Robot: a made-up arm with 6 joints. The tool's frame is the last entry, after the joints. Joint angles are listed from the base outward.
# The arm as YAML. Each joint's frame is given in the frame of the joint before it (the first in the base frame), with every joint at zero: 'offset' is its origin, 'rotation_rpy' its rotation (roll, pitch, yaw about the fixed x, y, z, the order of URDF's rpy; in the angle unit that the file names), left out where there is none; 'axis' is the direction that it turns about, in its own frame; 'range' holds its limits. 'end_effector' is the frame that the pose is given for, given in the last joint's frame.
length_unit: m
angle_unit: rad
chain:
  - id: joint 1
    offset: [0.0, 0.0, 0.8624]
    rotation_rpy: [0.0, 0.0, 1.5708]
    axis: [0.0, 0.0, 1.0]
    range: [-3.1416, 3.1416]
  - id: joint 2
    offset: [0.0, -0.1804, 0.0]
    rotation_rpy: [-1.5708, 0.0, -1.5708]
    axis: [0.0, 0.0, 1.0]
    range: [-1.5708, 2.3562]
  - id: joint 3
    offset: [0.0, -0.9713, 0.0]
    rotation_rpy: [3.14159, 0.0, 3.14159]
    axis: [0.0, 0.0, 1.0]
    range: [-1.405, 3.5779]
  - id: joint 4
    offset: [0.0, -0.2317, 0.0]
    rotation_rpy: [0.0, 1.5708, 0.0]
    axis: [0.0, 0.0, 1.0]
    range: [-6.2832, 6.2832]
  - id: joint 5
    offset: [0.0, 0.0, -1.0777]
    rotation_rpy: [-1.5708, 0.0, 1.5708]
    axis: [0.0, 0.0, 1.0]
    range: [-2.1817, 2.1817]
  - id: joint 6
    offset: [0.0, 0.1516, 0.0]
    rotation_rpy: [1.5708, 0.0, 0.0]
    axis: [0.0, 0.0, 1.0]
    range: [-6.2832, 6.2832]
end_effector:
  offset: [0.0, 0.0, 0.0]
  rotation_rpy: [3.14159, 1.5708, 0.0]
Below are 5 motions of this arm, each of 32 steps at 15 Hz.
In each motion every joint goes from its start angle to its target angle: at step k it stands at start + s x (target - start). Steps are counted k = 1, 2, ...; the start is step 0. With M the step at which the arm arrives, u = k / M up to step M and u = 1 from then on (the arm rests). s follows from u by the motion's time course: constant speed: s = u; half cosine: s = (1 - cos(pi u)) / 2; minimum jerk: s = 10 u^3 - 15 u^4 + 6 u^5.
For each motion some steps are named. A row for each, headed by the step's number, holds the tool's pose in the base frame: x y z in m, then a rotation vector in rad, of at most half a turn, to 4 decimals.
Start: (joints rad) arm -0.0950 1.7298 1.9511 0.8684 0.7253 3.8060
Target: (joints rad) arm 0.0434 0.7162 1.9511 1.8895 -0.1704 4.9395
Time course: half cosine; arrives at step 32
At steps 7, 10, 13, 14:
7: 2.1906 -0.1001 1.4810 1.1726 -0.2539 0.8137
10: 2.1247 -0.0689 1.6891 0.9429 -0.3677 0.7287
13: 2.0117 -0.0357 1.9343 0.6720 -0.5179 0.6034
14: 1.9626 -0.0253 2.0192 0.5782 -0.5738 0.5519

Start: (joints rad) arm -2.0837 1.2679 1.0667 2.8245 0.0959 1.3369
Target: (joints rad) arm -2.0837 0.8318 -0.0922 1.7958 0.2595 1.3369
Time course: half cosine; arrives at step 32
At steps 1, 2, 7, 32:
1: -1.1514 -2.0538 1.1189 1.4729 -2.0354 -1.3756
2: -1.1507 -2.0528 1.1152 1.4821 -2.0415 -1.3740
7: -1.1379 -2.0353 1.0618 1.6122 -2.1318 -1.3477
32: -0.8571 -1.5992 0.6741 -1.3369 1.7405 0.4592

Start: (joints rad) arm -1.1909 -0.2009 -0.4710 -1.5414 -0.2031 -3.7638
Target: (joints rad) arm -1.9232 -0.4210 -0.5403 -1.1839 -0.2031 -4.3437
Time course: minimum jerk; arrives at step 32
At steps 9, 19, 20, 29, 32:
9: 0.3593 -1.1479 1.7277 -0.6599 0.6900 -0.8874
19: -0.0931 -1.0912 1.7896 -0.4756 0.7395 -1.3080
20: -0.1339 -1.0760 1.7951 -0.4577 0.7423 -1.3505
29: -0.3233 -0.9769 1.8209 -0.3693 0.7503 -1.5670
32: -0.3279 -0.9738 1.8216 -0.3670 0.7504 -1.5728

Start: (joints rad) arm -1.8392 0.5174 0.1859 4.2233 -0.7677 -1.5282
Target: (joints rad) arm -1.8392 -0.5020 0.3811 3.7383 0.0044 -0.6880
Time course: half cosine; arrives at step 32
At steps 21, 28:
21: -0.2085 -0.8332 2.6762 1.7652 -1.8832 0.7170
28: -0.1027 -0.3818 2.8014 1.5194 -1.8697 0.7606

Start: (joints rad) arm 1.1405 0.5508 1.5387 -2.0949 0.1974 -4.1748
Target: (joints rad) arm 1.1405 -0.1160 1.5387 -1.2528 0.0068 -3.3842
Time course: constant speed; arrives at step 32
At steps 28, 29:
28: -0.0312 -0.0788 3.0623 -0.2240 -1.5309 -0.2476
29: -0.0511 -0.1200 3.0563 -0.2504 -1.5365 -0.3013

